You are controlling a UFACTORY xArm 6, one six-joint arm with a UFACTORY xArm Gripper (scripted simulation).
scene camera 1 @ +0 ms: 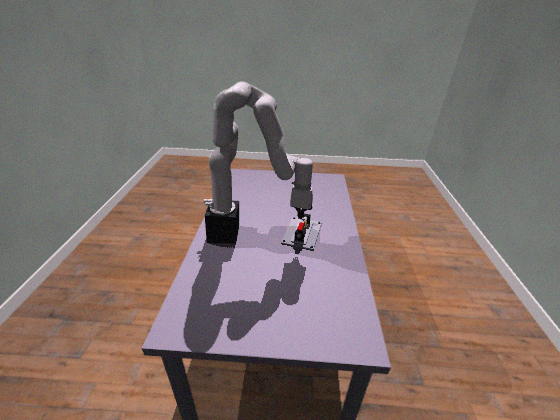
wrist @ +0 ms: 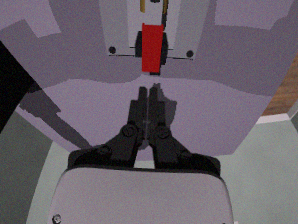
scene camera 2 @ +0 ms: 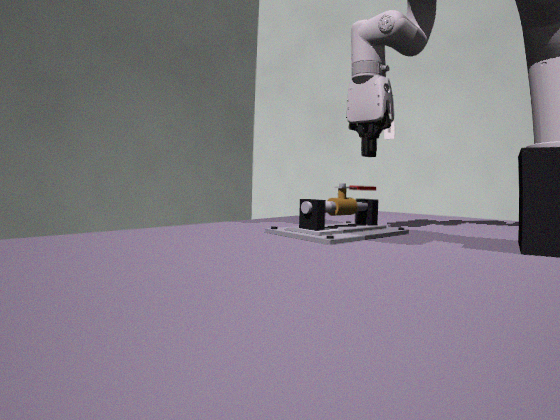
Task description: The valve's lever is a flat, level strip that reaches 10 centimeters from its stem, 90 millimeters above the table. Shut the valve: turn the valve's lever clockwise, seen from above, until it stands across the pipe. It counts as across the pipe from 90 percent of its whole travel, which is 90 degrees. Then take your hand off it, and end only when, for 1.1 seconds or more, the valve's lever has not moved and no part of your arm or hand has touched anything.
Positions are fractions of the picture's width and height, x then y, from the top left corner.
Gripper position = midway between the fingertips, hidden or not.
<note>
In view: the gripper (scene camera 2: 0.66, 0.37) and a valve (scene camera 2: 0.56, 0.51).
The gripper shows as well in the wrist view (wrist: 0.50, 0.44).
</note>
